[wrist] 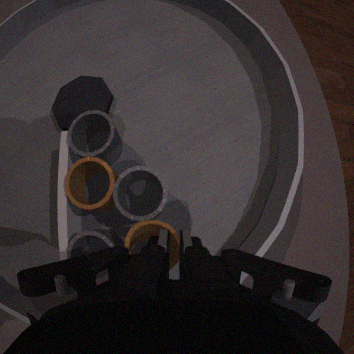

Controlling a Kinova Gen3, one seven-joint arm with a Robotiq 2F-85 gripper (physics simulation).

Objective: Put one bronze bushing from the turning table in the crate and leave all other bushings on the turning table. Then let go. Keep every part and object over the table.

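Frame: origin at the arm's base, x left, y back, z up, level; centimetres.
Seen in the pictures: gripper, between the fingertips: (174,242).
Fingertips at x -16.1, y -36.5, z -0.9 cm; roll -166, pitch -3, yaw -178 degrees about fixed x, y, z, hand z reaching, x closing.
Offsets run from my fingertips to a thing's top centre. "pt": to the spot under its first point.
A bronze bushing @[dx +1.7, dy +1.0, dz +2.2 cm] (150,223) stands on the turning table @[dx +9.9, dy -12.0, dz -2.1 cm] (200,85) at the lower middle of the wrist view, partly hidden by the fingers. My gripper (174,242) is shut on its right-hand wall, with one finger inside the ring and one outside. Another bronze bushing @[dx +6.5, dy -3.7, dz +0.9 cm] (90,160) stands upright to the upper left. Grey bushings stand around them: one @[dx +2.7, dy -3.3, dz +0.9 cm] (140,168) between the two bronze ones, one @[dx +7.0, dy -7.5, dz +0.9 cm] (91,112) farther up, and one @[dx +5.8, dy +1.6, dz +0.9 cm] (91,233) at the lower left, partly hidden by the gripper. The crate does not show.
A dark eight-sided knob @[pt dx +9.5, dy -12.3, dz -2.1 cm] (84,97) stands at the upper left, touching or close to the top grey bushing. A thin pale bar @[pt dx +8.2, dy -2.9, dz +0.9 cm] (63,190) runs down from it, left of the bushings. The turning table's raised rim @[pt dx -10.7, dy -9.2, dz +0.5 cm] (301,135) curves along the right. Brown wood (332,60) shows beyond.
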